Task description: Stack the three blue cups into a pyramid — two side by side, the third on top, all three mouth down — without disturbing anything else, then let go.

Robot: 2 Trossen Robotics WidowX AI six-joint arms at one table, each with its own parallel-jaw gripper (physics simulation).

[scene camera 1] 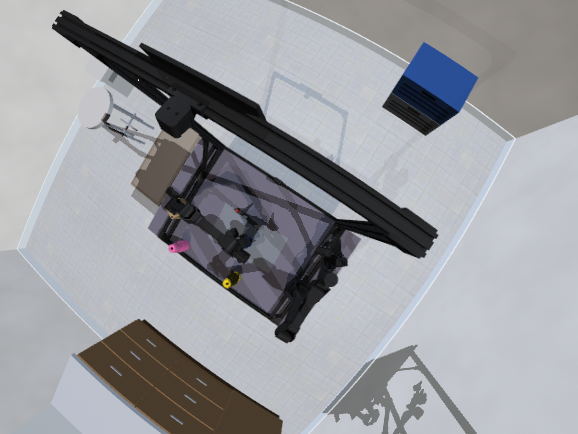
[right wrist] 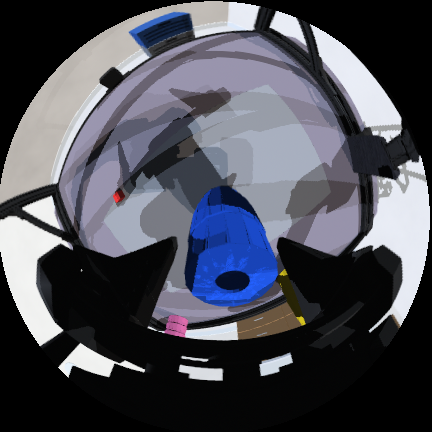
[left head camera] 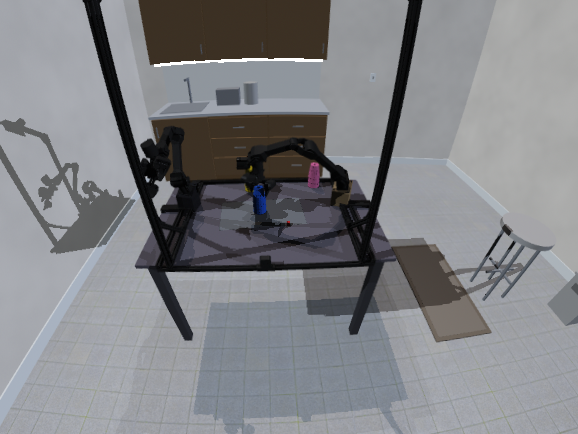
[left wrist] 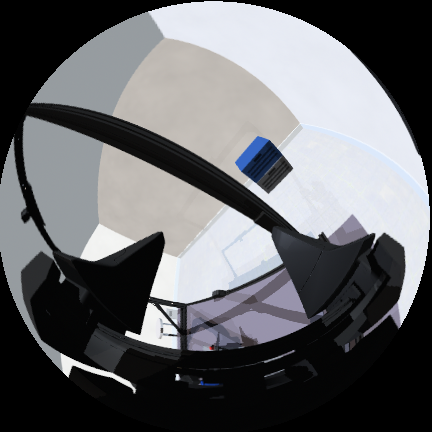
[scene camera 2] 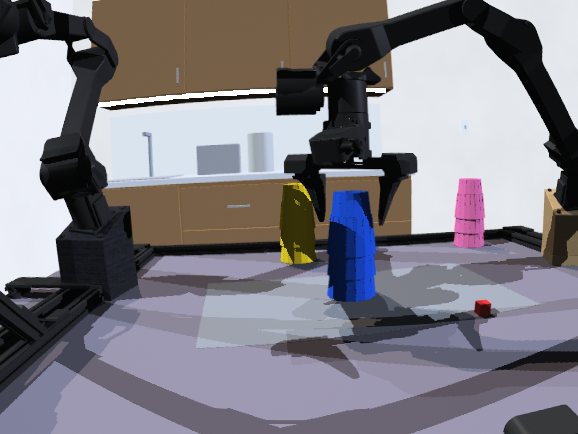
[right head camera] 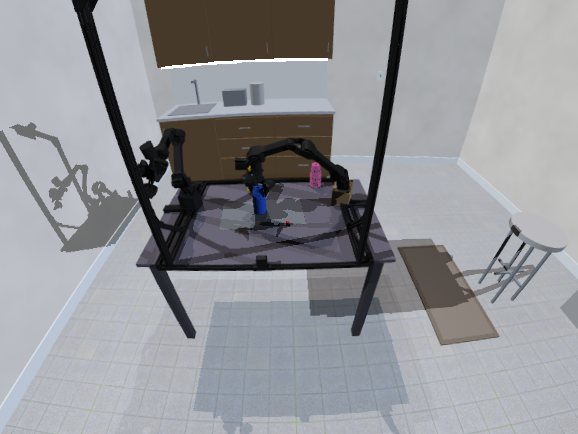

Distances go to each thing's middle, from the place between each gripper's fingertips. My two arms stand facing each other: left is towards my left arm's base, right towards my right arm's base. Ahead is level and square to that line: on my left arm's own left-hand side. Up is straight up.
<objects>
The pale mat (scene camera 2: 248,313) lies 40 cm to the right of my left hand, 35 cm below it and 31 cm ahead of it.
Now: right hand 20 mm past the pale mat, 10 mm to the left of it and 110 mm above it.
</objects>
